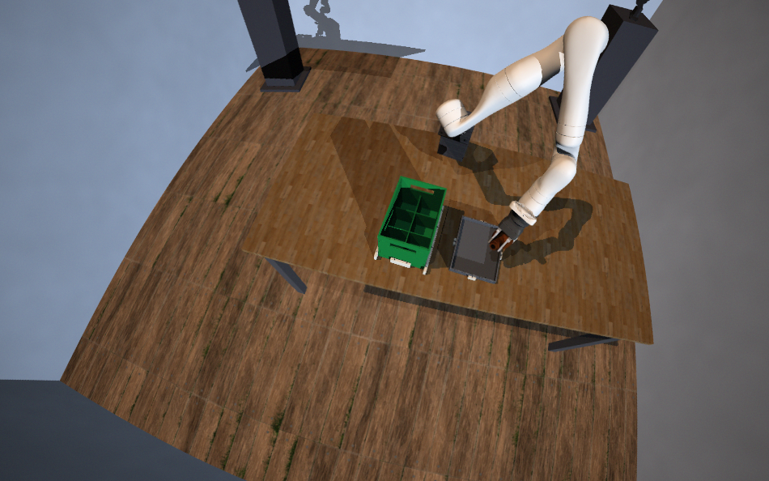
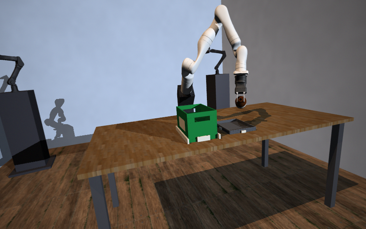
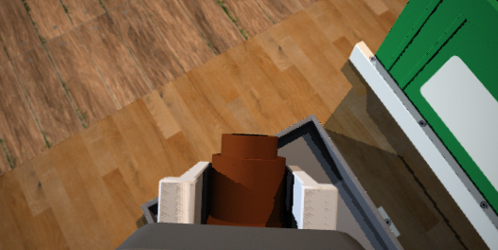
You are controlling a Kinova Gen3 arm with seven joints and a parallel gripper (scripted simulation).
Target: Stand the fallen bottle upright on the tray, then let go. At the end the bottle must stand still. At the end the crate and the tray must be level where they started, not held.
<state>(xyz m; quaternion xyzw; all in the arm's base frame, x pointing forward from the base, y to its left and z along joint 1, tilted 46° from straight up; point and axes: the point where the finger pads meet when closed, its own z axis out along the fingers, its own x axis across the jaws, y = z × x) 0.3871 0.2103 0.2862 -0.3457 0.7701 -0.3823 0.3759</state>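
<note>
Now: hand 3 cm to the right of the brown bottle, 3 cm past it and 2 cm above it. From my hand the other things lie so: green crate (29 cm to the right, 12 cm below, 10 cm behind); then tray (19 cm below, 6 cm behind, 1 cm to the right).
</note>
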